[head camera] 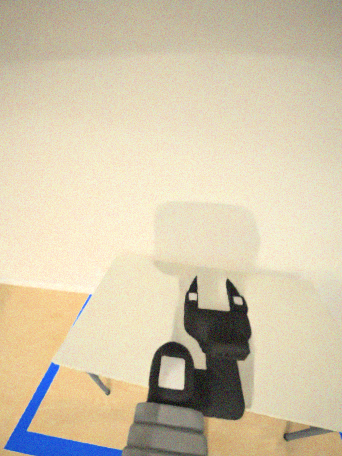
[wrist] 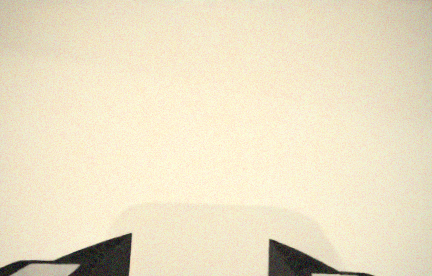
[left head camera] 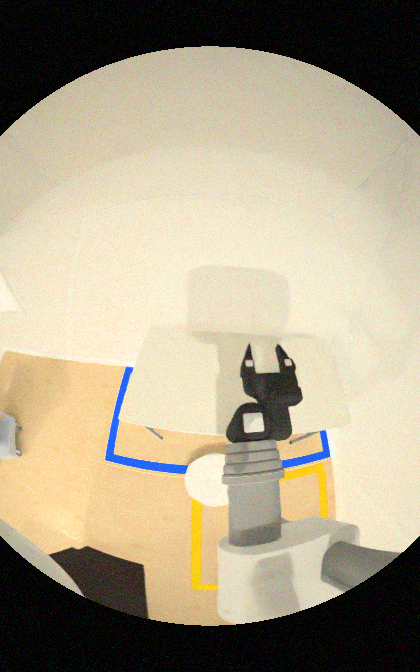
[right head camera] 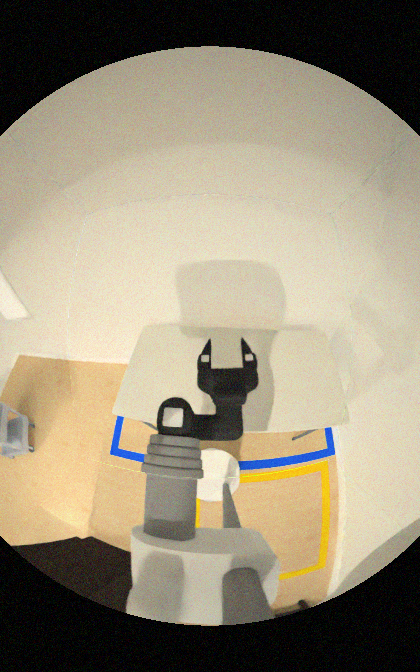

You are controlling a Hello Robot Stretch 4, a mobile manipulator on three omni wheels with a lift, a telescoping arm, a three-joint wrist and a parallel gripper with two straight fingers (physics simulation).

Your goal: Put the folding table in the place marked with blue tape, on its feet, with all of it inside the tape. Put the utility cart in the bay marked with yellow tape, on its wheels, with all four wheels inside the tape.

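Frame: origin at the robot's base, x ahead, y left, z up, level; metres.
Seen in the pictures: gripper, fingertip midpoint: [head camera: 211, 279] [wrist: 200, 257].
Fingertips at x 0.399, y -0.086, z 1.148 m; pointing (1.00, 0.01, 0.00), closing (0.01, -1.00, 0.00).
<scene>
A point is followed by its place in that frame.
The cream folding table [head camera: 125, 320] @[y 0.244, x 0.469, z 0.710 m] [left head camera: 170, 380] [right head camera: 160, 370] stands on its feet by the wall, over the blue tape [head camera: 40, 395] @[y 0.873, x 0.266, z -0.027 m] [left head camera: 114, 430] [right head camera: 290, 459]. Its far and right edges hide part of the tape, so I cannot tell whether all of it is inside. My gripper [head camera: 212, 281] @[y -0.086, x 0.399, z 1.148 m] [left head camera: 264, 346] [right head camera: 226, 341] [wrist: 200, 257] @[y -0.086, x 0.399, z 1.148 m] is open and empty, in front of the wall and above the table top in the head views. The grey utility cart [left head camera: 7, 437] [right head camera: 18, 432] is at the far left, partly cut off, away from the yellow tape [left head camera: 196, 545] [right head camera: 325, 520]. My arm hides part of that bay.
A white round object [left head camera: 207, 480] [right head camera: 217, 475] shows beside the arm, over the edge between the blue and yellow tapes. A dark area [left head camera: 110, 575] [right head camera: 75, 565] lies at the lower left. The wall [head camera: 170, 150] @[y 0.094, x 1.033, z 1.355 m] [wrist: 215, 100] @[y -0.093, x 1.031, z 1.370 m] rises behind the table. A dark object [right head camera: 302, 606] shows below the yellow bay.
</scene>
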